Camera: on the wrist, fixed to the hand. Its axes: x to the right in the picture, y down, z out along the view.
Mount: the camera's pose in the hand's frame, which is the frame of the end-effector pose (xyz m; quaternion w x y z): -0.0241 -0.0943 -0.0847 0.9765 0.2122 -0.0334 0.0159
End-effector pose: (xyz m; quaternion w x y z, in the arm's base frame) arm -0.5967 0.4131 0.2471 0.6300 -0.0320 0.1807 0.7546
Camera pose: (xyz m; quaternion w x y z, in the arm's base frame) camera -0.5162 0.3772 0.1528 0.6160 0.1305 0.3161 0.7096
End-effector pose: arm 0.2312 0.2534 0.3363 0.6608 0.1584 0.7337 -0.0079
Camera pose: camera 0.1282 0.1772 0.3518 0.6363 0.3063 0.6902 -0.1582
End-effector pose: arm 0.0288 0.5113 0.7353 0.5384 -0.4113 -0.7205 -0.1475
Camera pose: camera 0.0153 0.3870 0.7673 0.5913 -0.3038 -0.7464 0.0312
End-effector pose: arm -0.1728 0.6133 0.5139 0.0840 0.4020 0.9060 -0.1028
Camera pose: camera -0.2330 0.5558 0.6125 0.0286 0.4213 0.8537 -0.3047
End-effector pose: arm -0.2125 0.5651 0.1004 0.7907 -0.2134 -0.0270 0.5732
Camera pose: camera -0.1120 0.4933 0.0631 0.8074 -0.0219 0.0723 0.5852
